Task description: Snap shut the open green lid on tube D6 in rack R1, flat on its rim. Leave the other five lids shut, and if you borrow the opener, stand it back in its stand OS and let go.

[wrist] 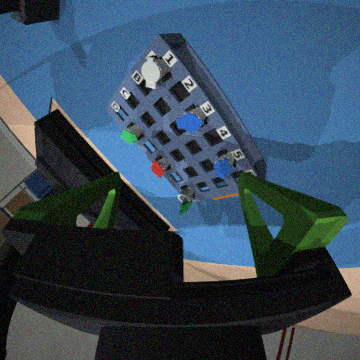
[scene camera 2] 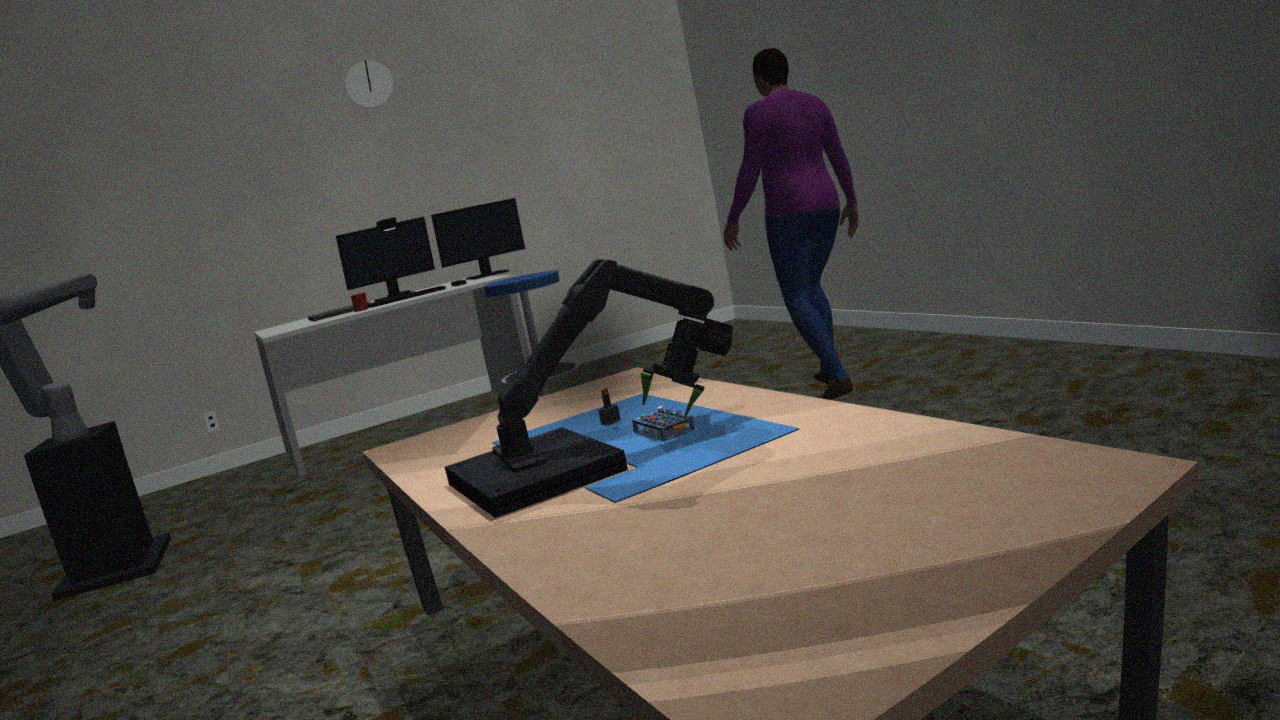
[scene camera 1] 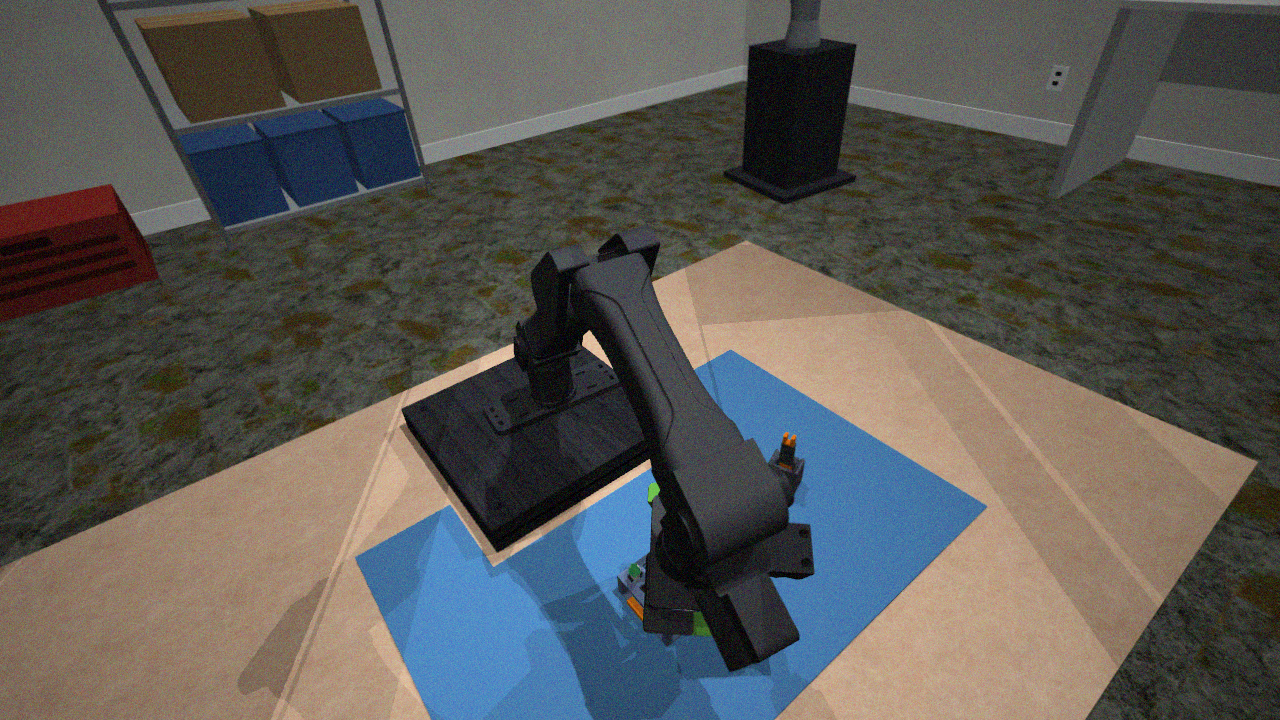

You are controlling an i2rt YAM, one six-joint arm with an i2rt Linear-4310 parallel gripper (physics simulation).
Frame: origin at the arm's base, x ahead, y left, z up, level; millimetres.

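Seen in the pictures: gripper, fingertip midpoint: point(wrist: 179, 177) point(scene camera 2: 663, 411); arm's base, origin of the base link: point(scene camera 2: 518, 456) point(scene camera 1: 554, 398).
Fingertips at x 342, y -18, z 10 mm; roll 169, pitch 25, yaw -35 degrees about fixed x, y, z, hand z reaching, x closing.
Pixels of each thing's middle, then the offset from my fingertips to it. "spot": a spot on its surface instead. Level surfaces: height alone.
- Rack R1, body centre: point(wrist: 180, 145) point(scene camera 1: 682, 571) point(scene camera 2: 662, 418) dx +1, dy +17, dz -21 mm
- tube D6, surface spot: point(wrist: 184, 196) spot: dx -26, dy -34, dz -15 mm
- white lid, body centre: point(wrist: 150, 71) dx +23, dy +72, dz -8 mm
- red lid, body centre: point(wrist: 157, 169) dx -27, dy +8, dz -8 mm
- opener, body centre: point(scene camera 1: 786, 457) point(scene camera 2: 607, 404) dx -54, dy +218, dz -4 mm
- blue mat, its level: dz -50 mm
- wooden table, its level: dz -53 mm
Rack R1 point(scene camera 1: 631, 583) point(scene camera 2: 660, 431) point(wrist: 212, 97) stands on the blue mat. In the wrist view, the green lid point(wrist: 185, 206) on tube D6 point(wrist: 184, 196) stands open, tilted outward from its rim at the rack's near corner. The other lids look shut: a white lid point(wrist: 151, 72), two blue lids point(wrist: 190, 121) point(wrist: 224, 167), a green lid point(wrist: 129, 136) and a red lid point(wrist: 158, 168). My gripper point(scene camera 2: 666, 408) point(wrist: 179, 177) is wide open and empty above the rack. The opener point(scene camera 1: 788, 441) point(scene camera 2: 605, 394) stands upright in stand OS point(scene camera 1: 798, 471) point(scene camera 2: 608, 415). The arm hides most of the rack in scene view 1.
The blue mat point(scene camera 1: 877, 501) point(scene camera 2: 738, 431) lies on the wooden table point(scene camera 1: 1029, 537) point(scene camera 2: 850, 537). The arm's black base block point(scene camera 1: 537, 474) point(scene camera 2: 546, 479) stands beside the mat. The opener and its stand are apart from the rack.
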